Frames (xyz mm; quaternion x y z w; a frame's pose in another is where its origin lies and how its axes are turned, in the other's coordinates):
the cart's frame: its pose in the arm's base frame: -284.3 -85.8 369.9 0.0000 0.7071 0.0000 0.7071
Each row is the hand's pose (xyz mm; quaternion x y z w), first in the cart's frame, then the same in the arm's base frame.
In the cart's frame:
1: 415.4 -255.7 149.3 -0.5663 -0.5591 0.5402 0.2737
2: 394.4 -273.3 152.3 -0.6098 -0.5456 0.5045 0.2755
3: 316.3 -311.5 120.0 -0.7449 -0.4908 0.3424 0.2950
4: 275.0 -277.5 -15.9 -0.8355 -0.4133 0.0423 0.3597
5: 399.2 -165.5 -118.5 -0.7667 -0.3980 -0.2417 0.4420
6: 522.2 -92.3 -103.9 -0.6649 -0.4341 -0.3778 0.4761
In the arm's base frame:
1: -135.0 -341.5 -45.5 -0.0185 -0.2018 0.7824 0.5889
2: -132.0 -359.1 -24.5 -0.0745 -0.1910 0.7879 0.5806
3: -164.3 -397.3 53.6 -0.2846 -0.1384 0.7688 0.5556
4: -300.2 -363.3 94.9 -0.5609 -0.0379 0.6207 0.5466
5: -402.8 -251.3 -29.3 -0.7130 0.0311 0.3712 0.5940
6: -388.2 -178.1 -152.3 -0.7373 0.0297 0.2030 0.6436

